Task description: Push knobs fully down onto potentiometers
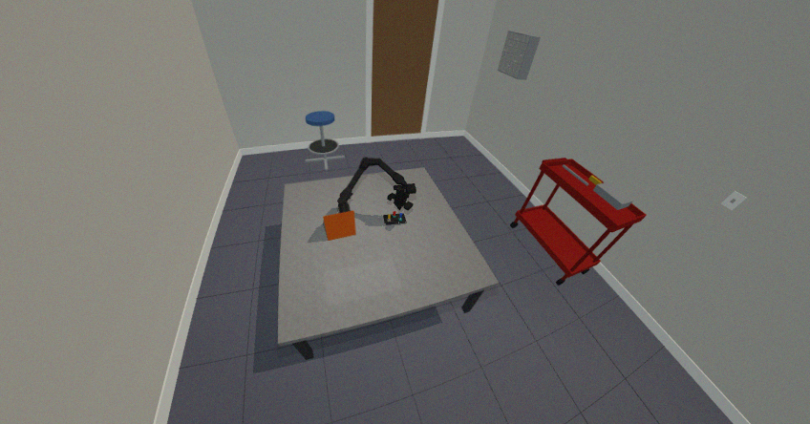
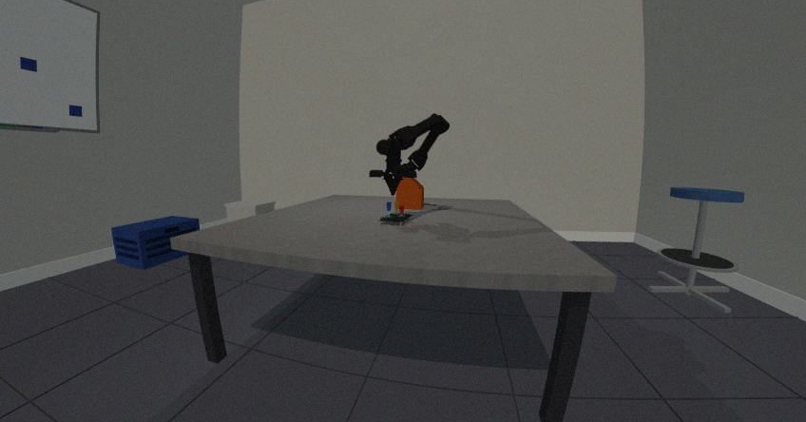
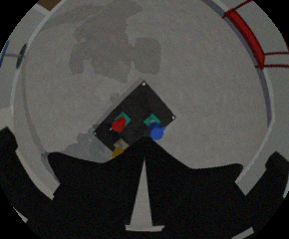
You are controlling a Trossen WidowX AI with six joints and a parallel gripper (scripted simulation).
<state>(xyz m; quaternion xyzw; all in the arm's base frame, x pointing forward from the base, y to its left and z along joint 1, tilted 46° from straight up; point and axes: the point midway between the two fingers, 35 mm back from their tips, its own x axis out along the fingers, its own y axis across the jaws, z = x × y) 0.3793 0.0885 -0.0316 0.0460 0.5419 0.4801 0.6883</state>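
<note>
Now: gripper tip 40 mm above the blue knob, 10 mm to the left of it and 10 mm short of it. From my gripper tip the other things lie so: red knob 60 mm below, 30 mm to the left, 30 mm behind.
</note>
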